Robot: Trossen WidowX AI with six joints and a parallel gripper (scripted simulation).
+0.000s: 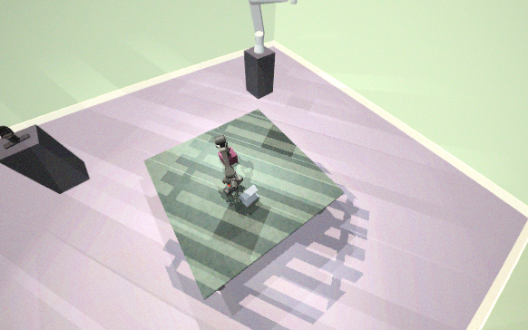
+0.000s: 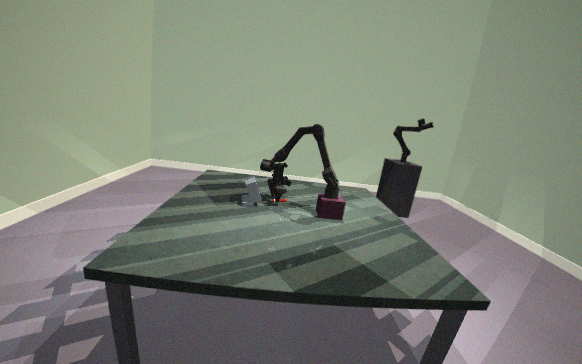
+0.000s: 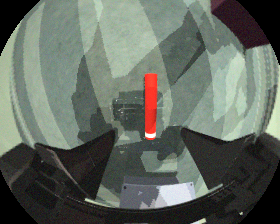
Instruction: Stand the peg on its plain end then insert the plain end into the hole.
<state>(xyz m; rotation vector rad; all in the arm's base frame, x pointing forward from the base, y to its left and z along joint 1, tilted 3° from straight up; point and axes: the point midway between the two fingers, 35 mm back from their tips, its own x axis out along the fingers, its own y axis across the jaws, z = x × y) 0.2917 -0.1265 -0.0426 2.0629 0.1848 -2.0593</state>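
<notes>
The red peg lies 10 mm below my gripper tip and 10 mm behind it. Also, from my gripper tip: grey sloped panel: 130 mm ahead, 70 mm above, 50 mm to the left.
</notes>
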